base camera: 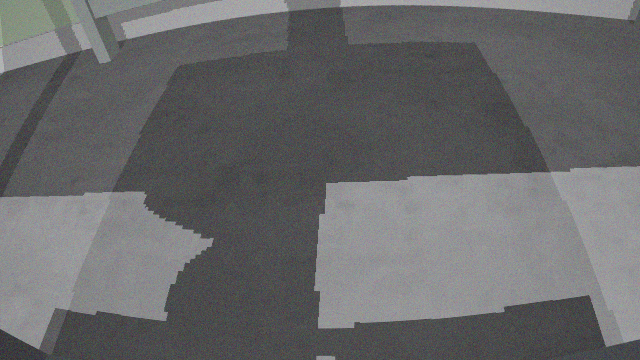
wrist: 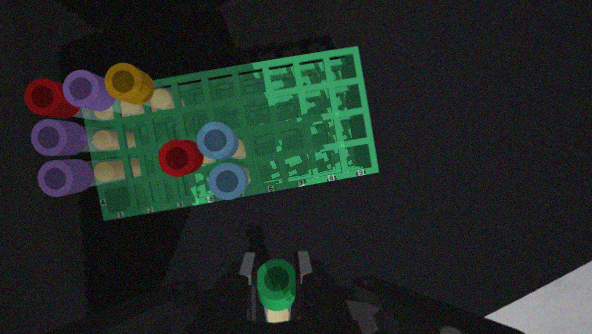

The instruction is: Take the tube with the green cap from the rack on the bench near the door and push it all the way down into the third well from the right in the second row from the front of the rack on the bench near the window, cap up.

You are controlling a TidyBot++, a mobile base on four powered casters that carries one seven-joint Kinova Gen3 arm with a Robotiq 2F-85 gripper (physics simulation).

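Places are measured from the arm's base along level axes (x left, y ahead, z down), in centimetres.
Pixels of known places: gripper, fingertip midpoint: (wrist: 277, 270).
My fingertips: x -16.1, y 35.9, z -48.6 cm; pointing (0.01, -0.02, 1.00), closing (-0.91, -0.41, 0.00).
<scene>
Ahead of a thing's pixels: the offset from my fingertips to its top centre. "pt": to the spot under its first point. Level surfaces: height alone.
The tube with the green cap {pt dx +0.1, dy -0.2, dz -2.5 cm} (wrist: 276, 295) is in my gripper (wrist: 277, 270) in the wrist view, cap toward the camera; its lower part is hidden. My gripper is shut on it. In the view they are below the numbered front edge of the green rack {pt dx -9.4, dy +5.6, dz +6.4 cm} (wrist: 366, 111), apart from it. The rack lies slightly turned, with labels 1 to 9 running left to right. The third well from the right in the second row {pt dx -4.1, dy +6.0, dz +11.3 cm} (wrist: 292, 139) shows no cap over it. Neither gripper nor rack shows in the base view.
In the rack's left part stand a red-capped tube {dx +7.3, dy +13.4, dz +0.1 cm} (wrist: 42, 96), purple-capped tubes {dx +5.3, dy +12.8, dz +0.1 cm} (wrist: 81, 88) {dx +7.9, dy +11.3, dz +0.1 cm} (wrist: 48, 137) {dx +8.4, dy +9.2, dz +0.1 cm} (wrist: 55, 178) and a yellow-capped tube {dx +3.2, dy +12.3, dz +0.1 cm} (wrist: 123, 81). Nearer its middle are a red cap {dx +2.2, dy +7.6, dz +0.1 cm} (wrist: 177, 157) and two blue caps {dx +0.1, dy +7.2, dz +0.1 cm} (wrist: 216, 140) {dx +0.6, dy +5.1, dz +0.1 cm} (wrist: 228, 181). The base view shows shadowed floor {dz +88.3 cm} (base camera: 320, 115).
</scene>
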